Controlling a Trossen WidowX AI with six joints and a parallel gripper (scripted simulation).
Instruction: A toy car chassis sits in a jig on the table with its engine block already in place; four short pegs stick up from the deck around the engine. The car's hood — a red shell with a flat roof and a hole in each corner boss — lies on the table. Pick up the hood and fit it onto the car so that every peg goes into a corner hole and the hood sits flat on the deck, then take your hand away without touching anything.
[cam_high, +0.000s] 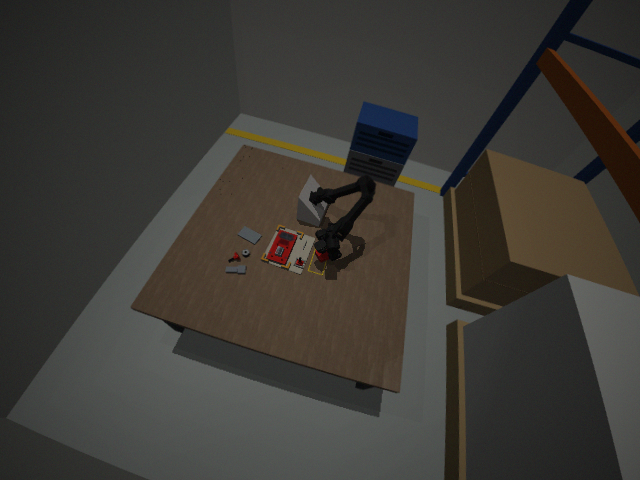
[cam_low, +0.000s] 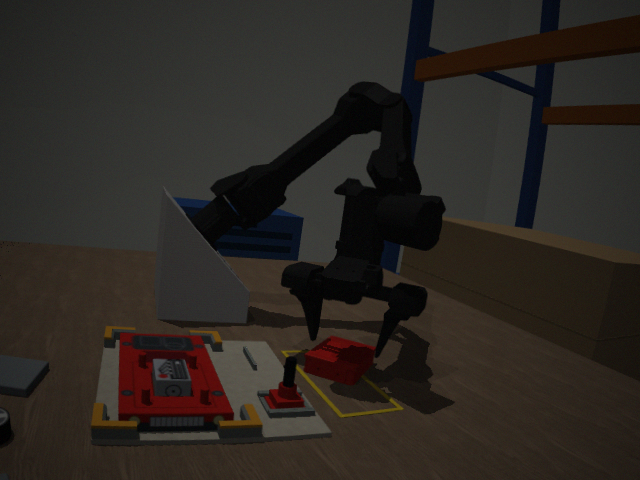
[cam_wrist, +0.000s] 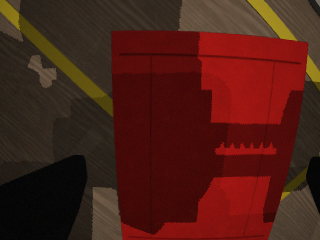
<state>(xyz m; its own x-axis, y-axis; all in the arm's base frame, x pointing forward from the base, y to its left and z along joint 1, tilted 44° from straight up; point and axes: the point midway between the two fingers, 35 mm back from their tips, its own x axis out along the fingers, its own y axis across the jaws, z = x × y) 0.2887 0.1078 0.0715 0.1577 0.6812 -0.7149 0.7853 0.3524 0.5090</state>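
Now: gripper tip 10 mm above the red hood. Also, from my gripper tip: grey engine block (240 mm to the right, 60 mm ahead); white jig plate (220 mm to the right, 20 mm below, 10 mm ahead).
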